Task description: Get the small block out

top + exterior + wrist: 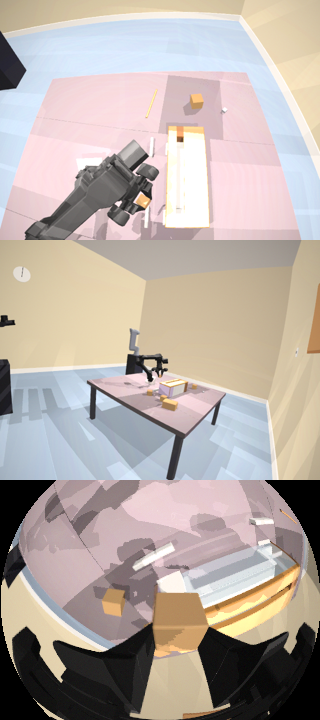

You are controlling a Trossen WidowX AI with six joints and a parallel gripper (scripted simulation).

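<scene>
My gripper tip is now 1 cm to the right of the orange block and 1 cm past it. The rest, counted from my gripper tip: thin wooden stick 53 cm to the left, 17 cm below, 1 cm ahead.
</scene>
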